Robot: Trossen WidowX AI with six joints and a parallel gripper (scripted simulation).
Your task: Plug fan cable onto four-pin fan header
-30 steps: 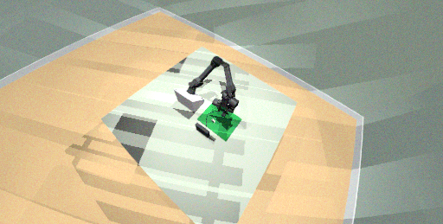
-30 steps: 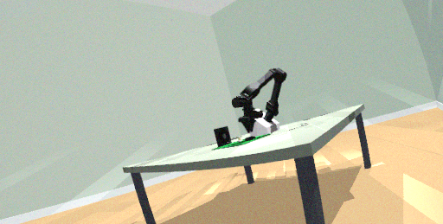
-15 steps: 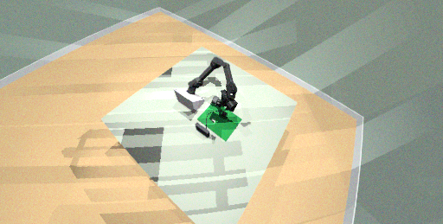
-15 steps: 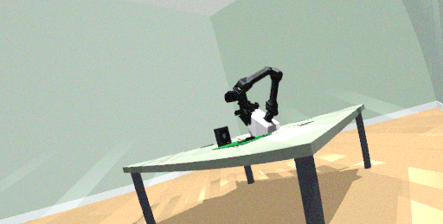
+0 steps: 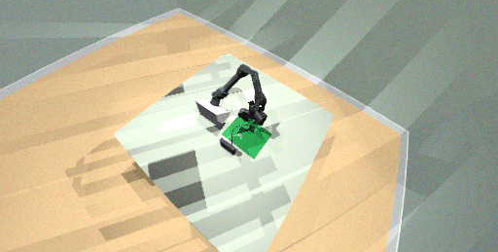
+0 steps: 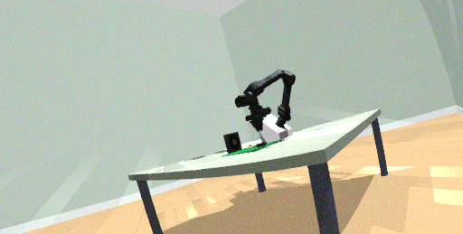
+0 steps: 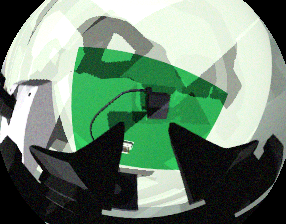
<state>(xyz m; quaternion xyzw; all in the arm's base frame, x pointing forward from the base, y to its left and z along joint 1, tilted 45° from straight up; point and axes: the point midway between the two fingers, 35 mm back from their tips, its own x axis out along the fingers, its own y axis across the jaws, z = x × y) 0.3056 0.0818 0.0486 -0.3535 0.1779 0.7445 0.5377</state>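
My gripper tip is 2 cm short of the dark fan plug and 7 cm above it. Also, from my gripper tip: green board 3 cm ahead, 5 cm to the right, 10 cm below; black fan 1 cm ahead, 23 cm to the right, 3 cm below.
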